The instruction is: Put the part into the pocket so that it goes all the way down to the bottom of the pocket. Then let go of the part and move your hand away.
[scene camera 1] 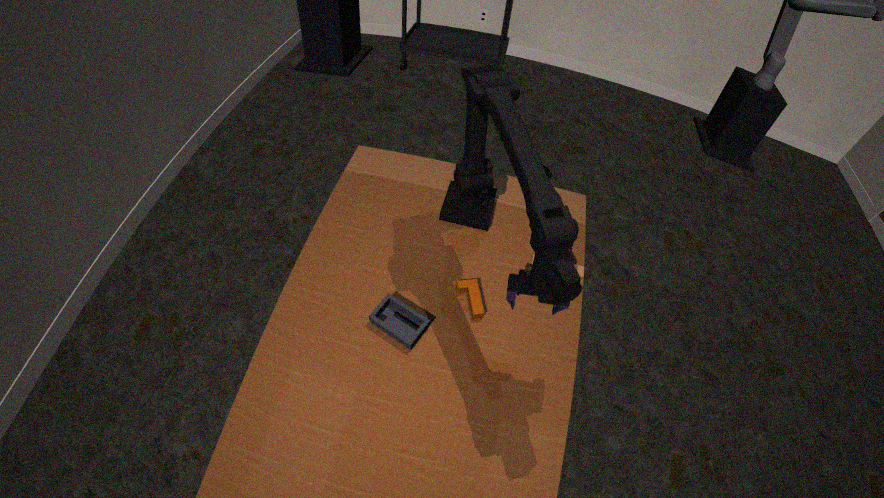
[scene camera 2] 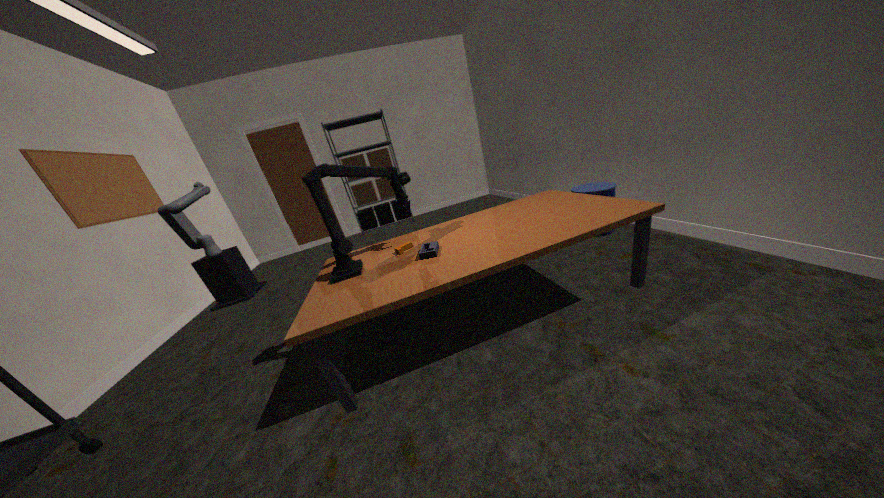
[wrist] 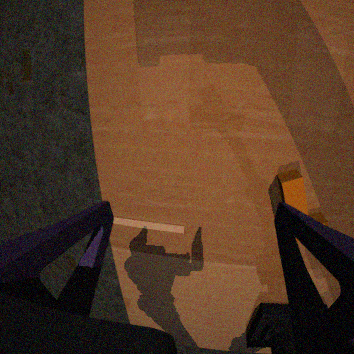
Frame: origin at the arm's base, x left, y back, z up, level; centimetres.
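Seen in the pictures: gripper, fingertip midpoint: (scene camera 1: pixel 533 310) (scene camera 2: pixel 407 210) (wrist: pixel 191 210); arm's base, origin of the base link: (scene camera 1: pixel 468 202) (scene camera 2: pixel 346 268) (wrist: pixel 286 331).
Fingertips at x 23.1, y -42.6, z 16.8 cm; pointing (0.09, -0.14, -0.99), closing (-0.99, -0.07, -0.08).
Pixels of each thing's top centre, then the offset from my fingertips to it. Level surfaces: height alone.
- orange L-shaped part, middle of its top: (wrist: pixel 307 210) (scene camera 1: pixel 469 296) (scene camera 2: pixel 404 245) dz -16.7, dx -15.3, dy +8.8 cm
- grey block with the pocket, middle of its top: (scene camera 1: pixel 399 318) (scene camera 2: pixel 428 246) dz -16.0, dx -31.8, dy -3.3 cm
- wooden table, its level: dz -19.6 cm
The orange L-shaped part (scene camera 1: pixel 475 301) (scene camera 2: pixel 403 248) (wrist: pixel 295 194) lies on the table, outside the pocket; in the wrist view the right finger hides some of it. The grey block with the pocket (scene camera 1: pixel 390 334) (scene camera 2: pixel 428 252) stands on the table to the left of the part in scene camera 1, apart from it. The pocket holds no part; dark slots show in its floor. My gripper (scene camera 1: pixel 535 306) (wrist: pixel 191 210) is open and empty, raised above the table to the right of the part in scene camera 1. The block does not show in the wrist view.
The arm's base (scene camera 1: pixel 468 205) (scene camera 2: pixel 345 270) stands at one end of the wooden table (scene camera 1: pixel 321 395) (scene camera 2: pixel 525 231). The table's right edge is near the gripper in scene camera 1. The arm's shadow falls across the table between the part and the block.
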